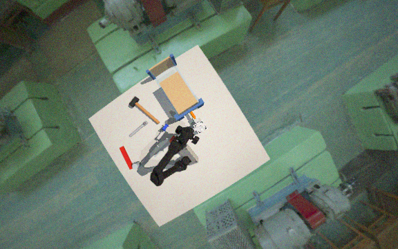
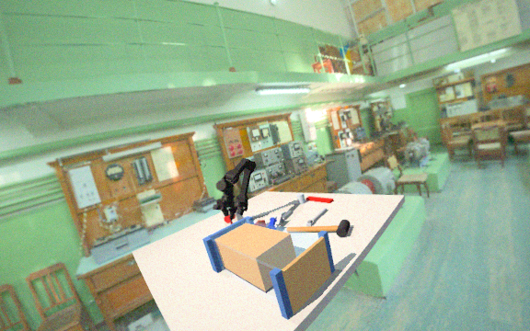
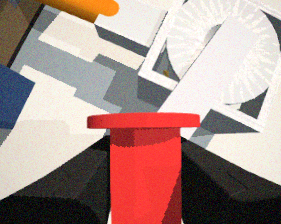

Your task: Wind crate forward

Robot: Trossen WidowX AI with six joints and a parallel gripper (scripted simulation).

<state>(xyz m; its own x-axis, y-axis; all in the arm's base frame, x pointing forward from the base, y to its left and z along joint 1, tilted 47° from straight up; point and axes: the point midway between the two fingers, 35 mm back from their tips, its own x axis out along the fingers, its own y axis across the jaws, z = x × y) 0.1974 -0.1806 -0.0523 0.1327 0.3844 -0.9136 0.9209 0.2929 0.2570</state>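
The winch is 40 mm behind my gripper tip, 90 mm to the right of it and 100 mm below it. Also, from my gripper tip: blue steel frame: 130 mm ahead, 90 mm to the right, 30 mm below; blue knob: 140 mm ahead, 180 mm to the left, 90 mm below; red knob: 10 mm behind, 20 mm to the left.
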